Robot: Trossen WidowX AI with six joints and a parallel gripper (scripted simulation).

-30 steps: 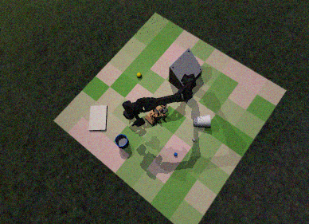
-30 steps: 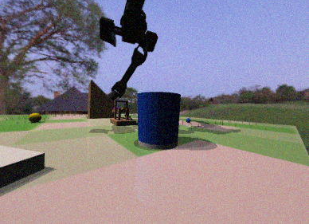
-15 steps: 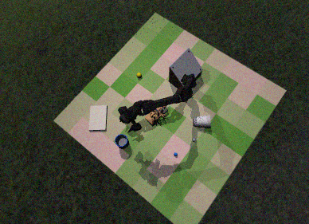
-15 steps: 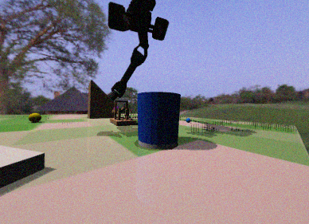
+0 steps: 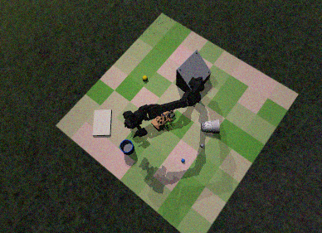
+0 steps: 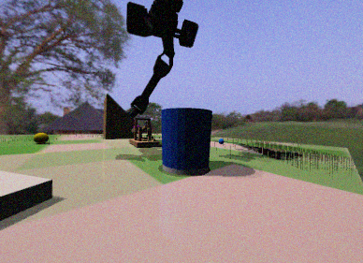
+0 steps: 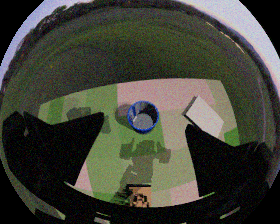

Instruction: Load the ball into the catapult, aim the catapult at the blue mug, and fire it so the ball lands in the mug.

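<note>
The purple ball lies 350 mm behind my gripper tip, 80 mm to the left of it and 220 mm below it. The rest, counted from my gripper tip: flat white slab (10 mm ahead, 300 mm to the right, 270 mm below); then wooden catapult (280 mm behind, 90 mm to the left, 220 mm below); then blue mug (70 mm ahead, 10 mm to the right, 250 mm below).
</note>
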